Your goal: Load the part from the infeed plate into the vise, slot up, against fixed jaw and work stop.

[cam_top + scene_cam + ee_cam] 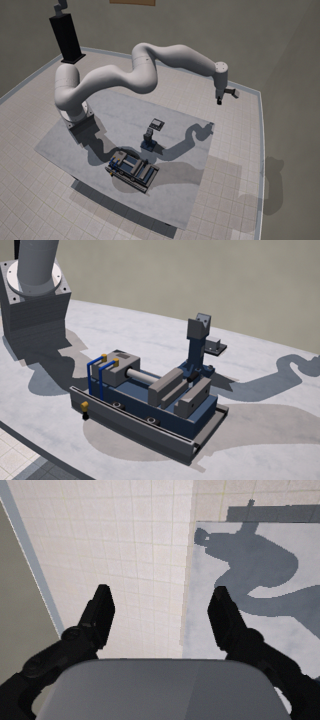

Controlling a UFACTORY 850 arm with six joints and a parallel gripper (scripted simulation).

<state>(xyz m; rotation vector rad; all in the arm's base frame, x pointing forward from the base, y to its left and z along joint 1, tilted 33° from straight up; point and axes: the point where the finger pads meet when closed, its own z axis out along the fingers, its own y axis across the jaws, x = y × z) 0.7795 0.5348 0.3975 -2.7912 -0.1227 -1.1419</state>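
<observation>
My hand is 40 cm past the part, 18 cm to the left of it and 27 cm above it. Also, from my hand: black work stop: 35 cm behind, 54 cm to the right, 20 cm below; then dark infeed plate: 40 cm behind, 17 cm to the right, 29 cm below; then blue post: 40 cm behind, 36 cm to the right, 23 cm below.
</observation>
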